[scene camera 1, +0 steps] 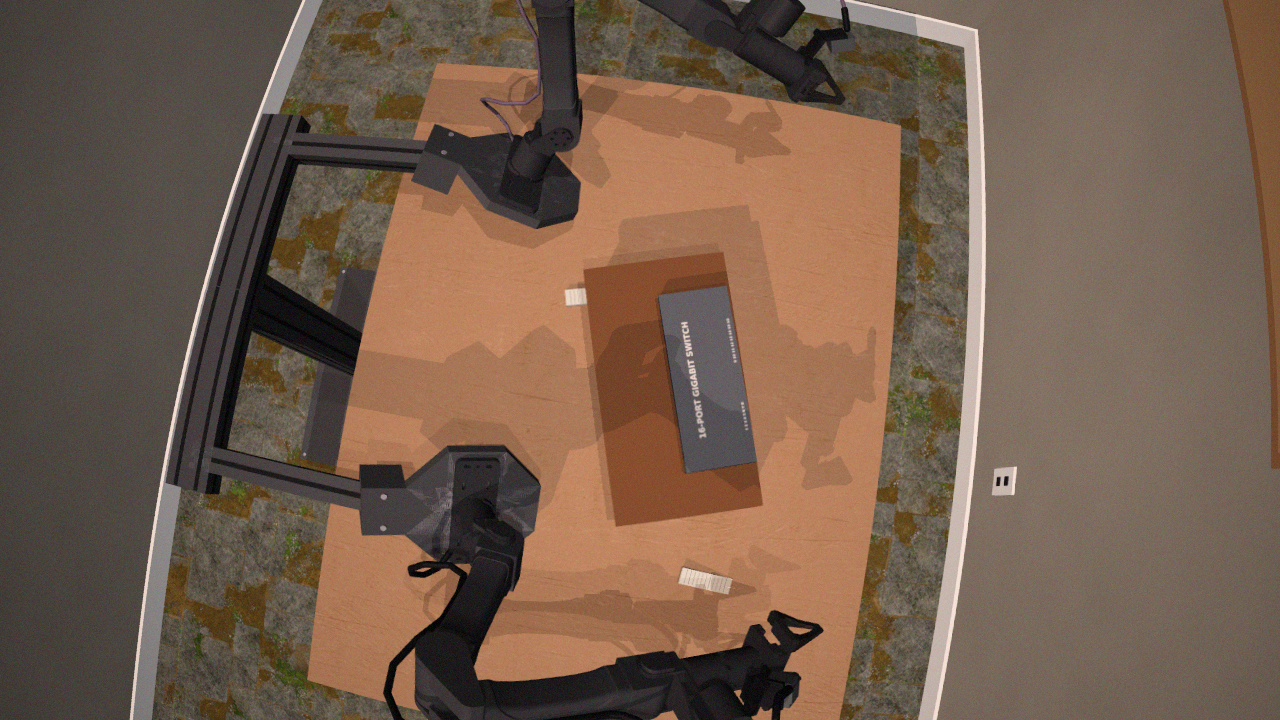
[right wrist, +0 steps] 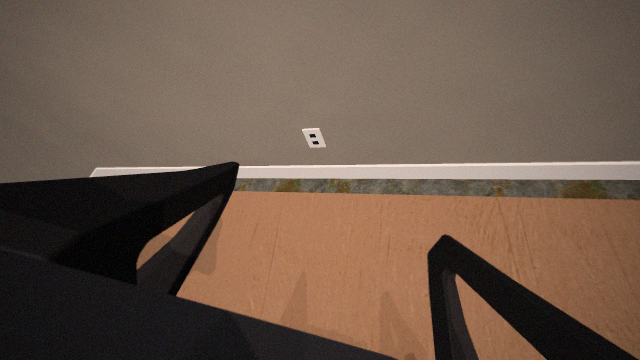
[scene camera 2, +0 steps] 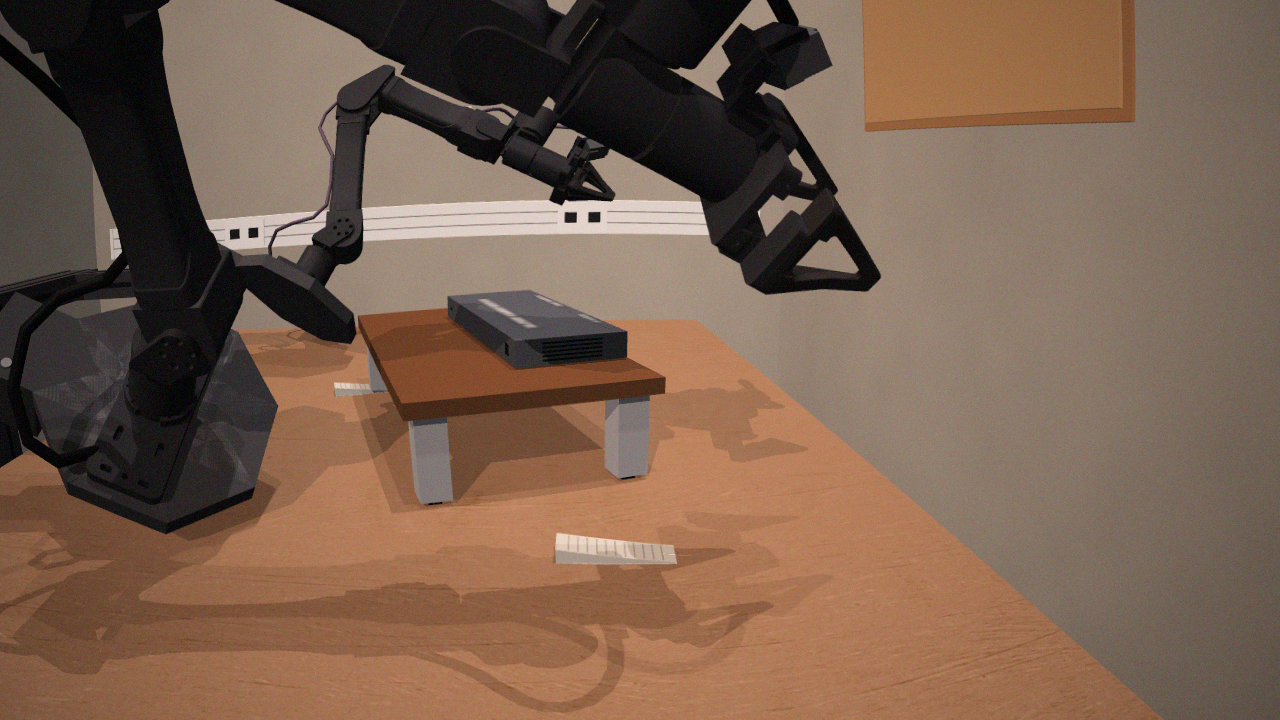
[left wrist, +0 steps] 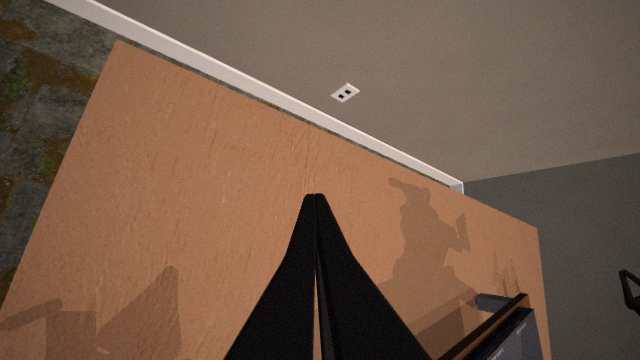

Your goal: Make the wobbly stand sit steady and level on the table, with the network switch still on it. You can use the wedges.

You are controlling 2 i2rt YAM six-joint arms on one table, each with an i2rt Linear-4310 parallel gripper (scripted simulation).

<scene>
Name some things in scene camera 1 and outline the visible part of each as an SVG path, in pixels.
My left gripper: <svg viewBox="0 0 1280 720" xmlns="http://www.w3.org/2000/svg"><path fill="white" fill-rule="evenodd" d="M778 40L779 46L775 56L761 70L784 84L789 99L796 103L800 100L802 102L841 105L845 101L844 95L827 69L825 69L823 63L816 57L813 58L826 41L848 39L848 35L842 28L828 30L816 28L813 32L814 36L808 44L800 46L797 51ZM815 89L822 82L826 81L836 96L824 94Z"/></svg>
My right gripper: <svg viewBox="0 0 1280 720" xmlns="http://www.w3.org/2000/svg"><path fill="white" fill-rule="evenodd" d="M819 624L798 620L773 610L770 611L767 621L772 626L771 632L780 642L780 645L776 643L770 644L764 636L765 629L761 624L756 624L749 627L742 647L714 652L721 655L725 665L729 665L730 669L726 670L728 685L731 686L733 691L742 691L739 697L751 717L757 715L760 707L764 711L769 711L772 708L775 694L785 687L785 682L768 678L773 671L798 676L798 681L802 679L797 672L785 672L784 669L792 652L796 652L824 631ZM789 627L811 629L811 631L804 634L796 634Z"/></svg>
A brown stand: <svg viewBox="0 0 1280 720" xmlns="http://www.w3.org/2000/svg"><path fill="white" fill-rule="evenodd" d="M723 252L583 269L616 527L763 506L757 462L685 474L658 303L658 295L727 286L747 397Z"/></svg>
A dark network switch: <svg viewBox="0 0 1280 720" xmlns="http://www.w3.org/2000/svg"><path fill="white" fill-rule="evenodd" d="M727 286L658 295L686 473L757 462Z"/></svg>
A white wedge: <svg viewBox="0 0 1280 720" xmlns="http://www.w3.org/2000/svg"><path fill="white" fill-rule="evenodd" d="M682 567L678 581L679 584L718 593L724 592L727 577Z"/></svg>
</scene>
